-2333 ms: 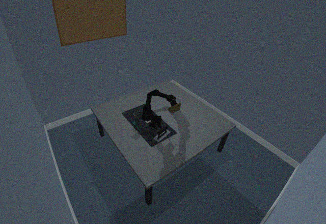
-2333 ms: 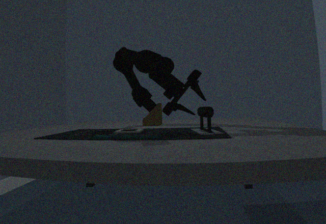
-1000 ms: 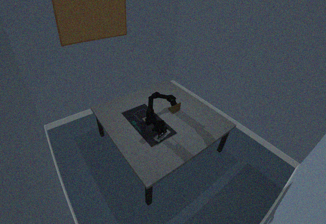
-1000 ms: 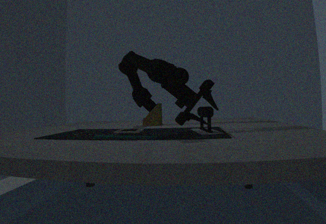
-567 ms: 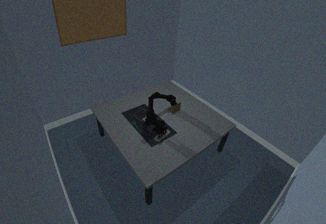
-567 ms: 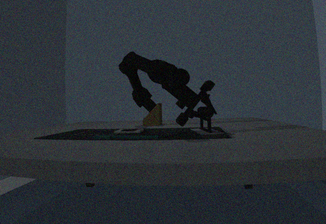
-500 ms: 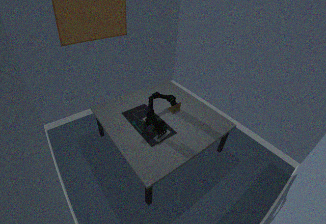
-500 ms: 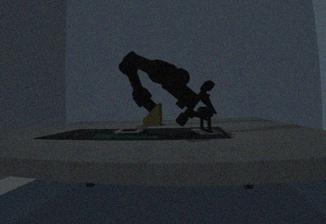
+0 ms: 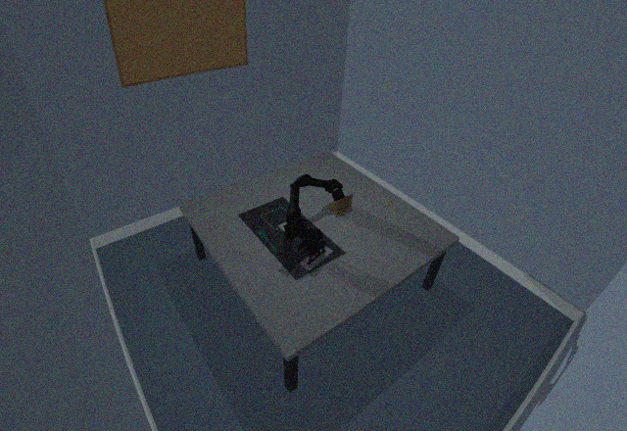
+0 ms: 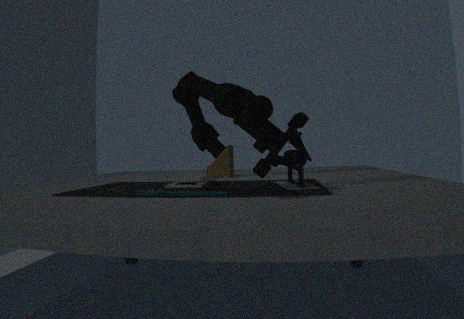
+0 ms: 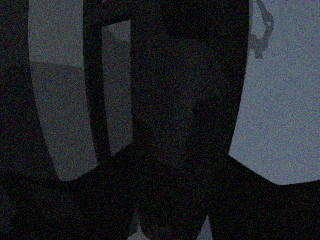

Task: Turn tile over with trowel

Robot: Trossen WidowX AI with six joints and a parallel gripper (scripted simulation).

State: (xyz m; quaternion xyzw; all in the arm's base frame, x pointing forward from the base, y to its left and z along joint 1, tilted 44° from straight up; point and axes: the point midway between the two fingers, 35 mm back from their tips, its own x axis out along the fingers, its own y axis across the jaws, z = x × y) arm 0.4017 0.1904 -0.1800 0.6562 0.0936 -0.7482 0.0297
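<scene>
Right now my gripper tip is 2 cm to the left of the trowel, 1 cm short of it and 1 cm above it. From my gripper tip the other things lie so: dark mat 28 cm to the right, 7 cm below; tile 32 cm to the right, 4 cm below, 3 cm behind; teal strip 30 cm to the right, 14 cm ahead, 5 cm below.
</scene>
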